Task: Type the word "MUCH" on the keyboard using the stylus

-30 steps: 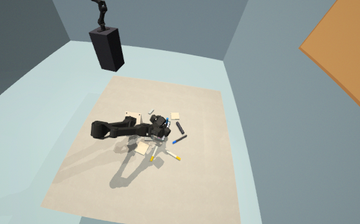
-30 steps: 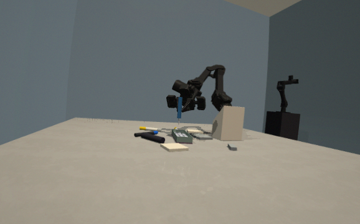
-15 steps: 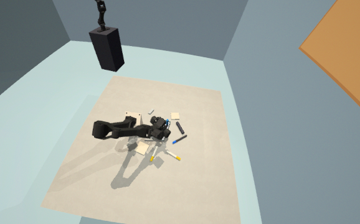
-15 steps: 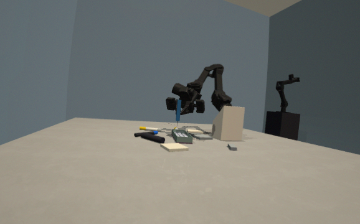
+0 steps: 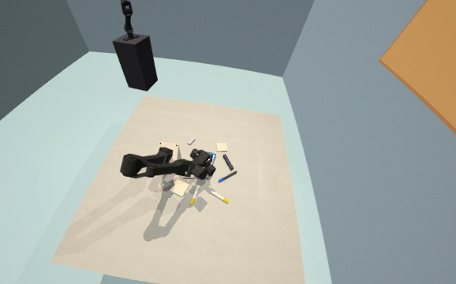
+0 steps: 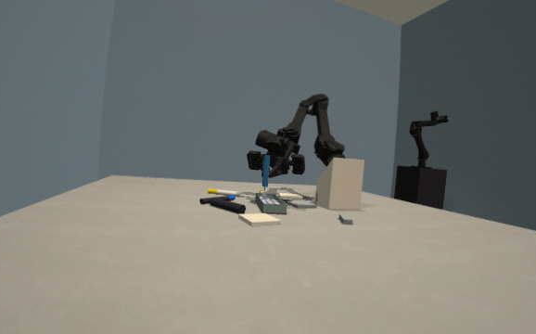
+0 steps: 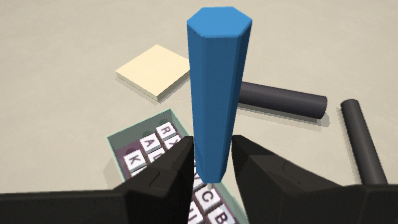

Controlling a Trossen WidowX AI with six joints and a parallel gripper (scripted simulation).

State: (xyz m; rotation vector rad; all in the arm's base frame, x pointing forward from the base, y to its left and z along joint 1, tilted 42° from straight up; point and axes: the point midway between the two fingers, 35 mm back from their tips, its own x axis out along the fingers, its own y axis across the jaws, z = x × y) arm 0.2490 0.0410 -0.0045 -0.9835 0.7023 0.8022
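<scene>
My gripper tip is 2 cm above the blue hexagonal stylus. From my gripper tip the other things lie so: black cylinder 11 cm ahead, 8 cm below, 6 cm to the left; notepad 17 cm to the left, 9 cm below, 4 cm ahead; black pen 11 cm ahead, 8 cm below, 7 cm to the right.
</scene>
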